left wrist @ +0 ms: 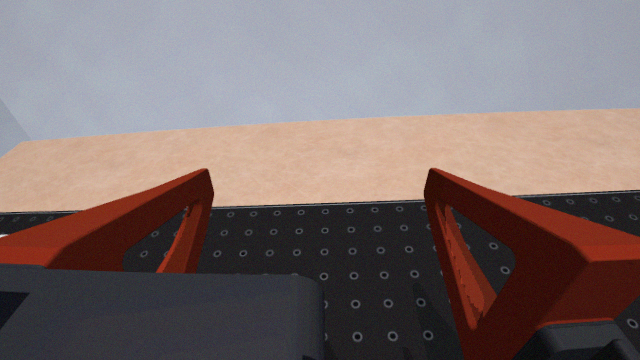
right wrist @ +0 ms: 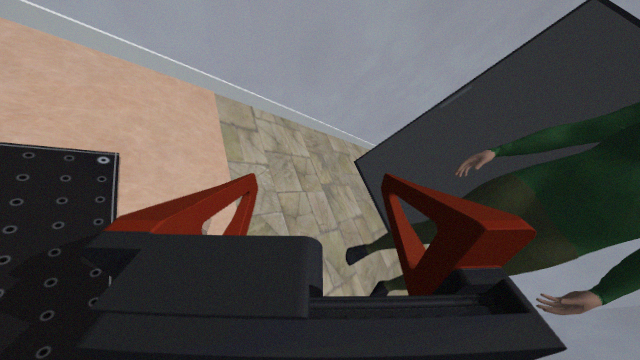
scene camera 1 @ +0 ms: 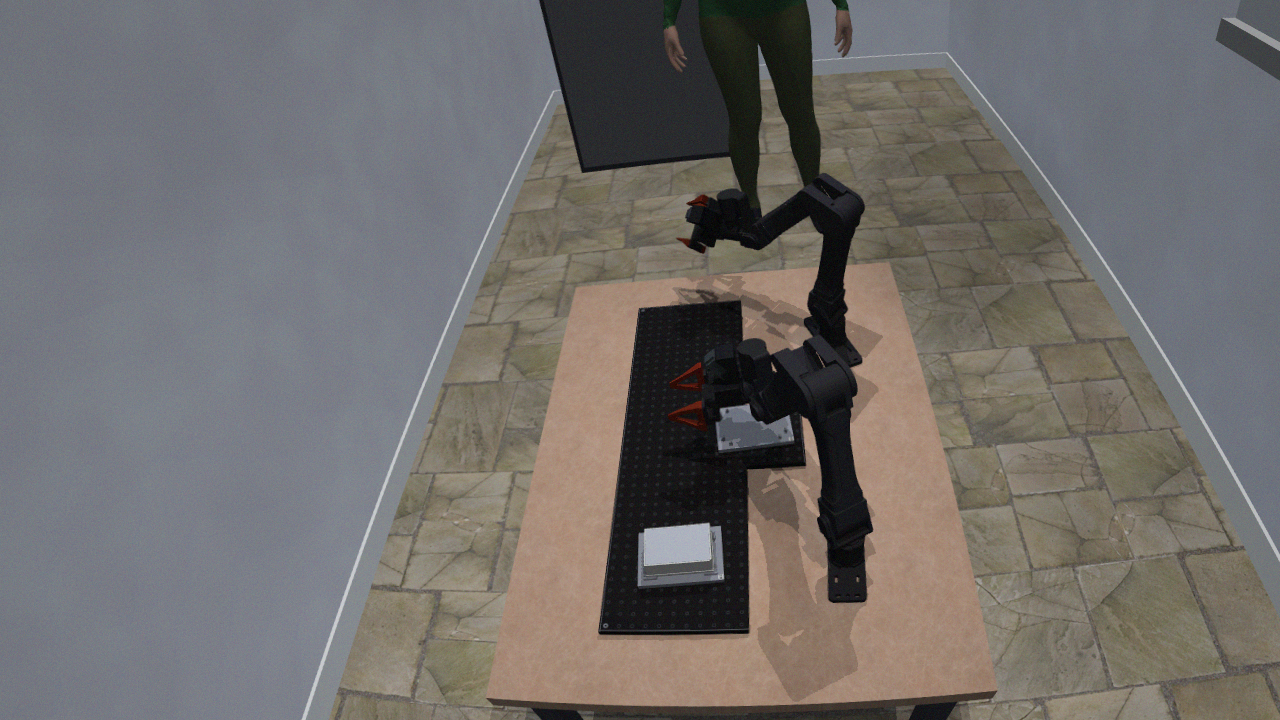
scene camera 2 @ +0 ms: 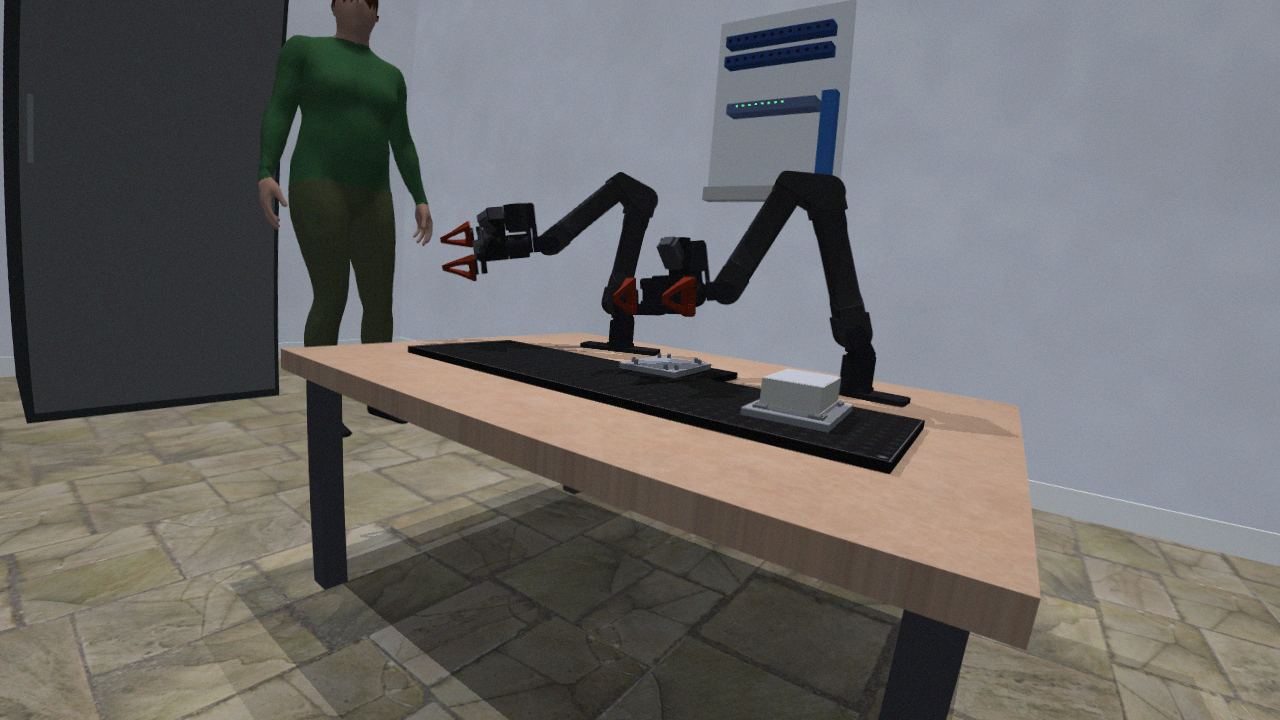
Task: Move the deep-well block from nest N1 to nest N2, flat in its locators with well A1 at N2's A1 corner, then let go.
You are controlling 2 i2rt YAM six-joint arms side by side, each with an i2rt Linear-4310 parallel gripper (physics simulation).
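Where they show: left gripper, fingertip midpoint: [left wrist: 318,180] [scene camera 1: 669,401] [scene camera 2: 637,299]; right gripper, fingertip midpoint: [right wrist: 319,180] [scene camera 1: 682,221] [scene camera 2: 441,253]; left arm's base, origin of the base link: [scene camera 1: 845,555] [scene camera 2: 854,394]; right arm's base, origin of the base link: [scene camera 1: 832,341] [scene camera 2: 620,350].
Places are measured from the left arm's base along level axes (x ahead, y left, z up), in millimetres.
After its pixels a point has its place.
Observation:
The white deep-well block [scene camera 1: 677,544] @(x 316, y 14, z 67 mm) [scene camera 2: 799,392] @(x 377, y 33, z 55 mm) sits flat in a light grey nest [scene camera 1: 680,581] @(x 310, y 71, z 24 mm) [scene camera 2: 787,419] @(x 397, y 30, z 20 mm). The other nest [scene camera 1: 760,444] @(x 171, y -260, z 24 mm) [scene camera 2: 666,371] @(x 262, y -265, z 23 mm) holds no block; the left arm partly covers it in scene camera 1. Nest labels and well A1 cannot be made out. My left gripper [scene camera 1: 671,400] @(x 352, y -274, z 151 mm) [scene camera 2: 651,297] @(x 352, y -274, z 151 mm) [left wrist: 318,180] @(x 352, y -274, z 151 mm) is open and empty above the black board, well away from the block. My right gripper [scene camera 1: 685,222] @(x 368, y -857, z 208 mm) [scene camera 2: 444,252] @(x 368, y -857, z 208 mm) [right wrist: 319,180] @(x 368, y -857, z 208 mm) is open and empty, raised near the table's far end in scene camera 1. Neither wrist view shows the block.
The black perforated board [scene camera 1: 680,492] @(x 333, y -144, z 13 mm) [scene camera 2: 537,365] @(x 404, y -454, z 13 mm) [left wrist: 325,240] @(x 428, y -262, z 13 mm) [right wrist: 40,190] @(x 451, y -697, z 13 mm) carries both nests on the wooden table [scene camera 1: 572,662] @(x 494, y 238, z 0 mm) [scene camera 2: 966,501] @(x 478, y 259, z 0 mm). A person in green [scene camera 1: 760,80] [scene camera 2: 344,134] [right wrist: 590,185] stands beyond the table, near the right gripper's side. A dark cabinet [scene camera 2: 143,205] stands behind.

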